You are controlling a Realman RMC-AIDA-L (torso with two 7-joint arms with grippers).
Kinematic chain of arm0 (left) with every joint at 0, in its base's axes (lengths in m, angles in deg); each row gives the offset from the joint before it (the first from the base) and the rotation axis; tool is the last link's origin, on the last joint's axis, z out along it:
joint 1: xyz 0 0 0.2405 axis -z
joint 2: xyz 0 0 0 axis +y
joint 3: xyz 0 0 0.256 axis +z
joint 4: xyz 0 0 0 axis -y
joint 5: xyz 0 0 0.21 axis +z
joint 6: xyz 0 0 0 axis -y
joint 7: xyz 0 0 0.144 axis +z
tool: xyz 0 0 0
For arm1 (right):
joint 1: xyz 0 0 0.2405 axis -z
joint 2: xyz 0 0 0 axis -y
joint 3: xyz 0 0 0.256 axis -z
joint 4: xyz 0 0 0 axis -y
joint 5: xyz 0 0 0.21 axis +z
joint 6: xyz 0 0 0 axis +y
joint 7: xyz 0 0 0.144 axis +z
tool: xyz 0 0 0
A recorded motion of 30 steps. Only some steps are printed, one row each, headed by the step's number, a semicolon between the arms.
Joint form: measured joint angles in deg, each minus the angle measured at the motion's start. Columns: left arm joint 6, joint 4, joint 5, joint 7, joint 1, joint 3, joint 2; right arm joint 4, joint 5, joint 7, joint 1, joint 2, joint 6, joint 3.
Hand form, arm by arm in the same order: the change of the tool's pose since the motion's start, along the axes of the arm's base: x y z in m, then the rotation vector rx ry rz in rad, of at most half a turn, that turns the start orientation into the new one. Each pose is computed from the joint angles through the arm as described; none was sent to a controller.
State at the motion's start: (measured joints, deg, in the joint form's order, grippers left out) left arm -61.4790 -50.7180 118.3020 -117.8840 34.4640 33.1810 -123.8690; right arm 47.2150 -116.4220 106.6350 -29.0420 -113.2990 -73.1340 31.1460
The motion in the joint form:
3: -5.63 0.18 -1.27 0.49 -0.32 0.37 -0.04; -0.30 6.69 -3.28 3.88 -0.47 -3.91 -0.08
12: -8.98 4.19 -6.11 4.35 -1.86 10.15 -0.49; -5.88 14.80 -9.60 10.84 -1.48 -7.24 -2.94
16: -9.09 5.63 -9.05 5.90 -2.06 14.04 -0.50; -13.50 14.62 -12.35 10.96 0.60 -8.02 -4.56
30: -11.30 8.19 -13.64 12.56 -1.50 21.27 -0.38; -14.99 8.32 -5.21 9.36 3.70 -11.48 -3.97
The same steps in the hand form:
3: 0.0094 -0.0091 -0.0078 -0.0698 -0.0434 -0.0611; 0.0062 -0.0218 -0.0001 0.0236 0.0797 0.0415
12: 0.0269 -0.0281 -0.0516 -0.2323 -0.0553 -0.1821; 0.0392 -0.0680 -0.0092 0.1035 0.2115 0.0008
16: 0.0350 -0.0323 -0.0642 -0.2680 -0.0646 -0.2258; 0.0542 -0.0789 -0.0179 0.0851 0.2535 -0.0363
30: 0.0550 -0.0437 -0.0879 -0.3470 -0.0385 -0.3849; 0.0537 -0.0797 -0.0148 -0.0613 0.2783 -0.0832

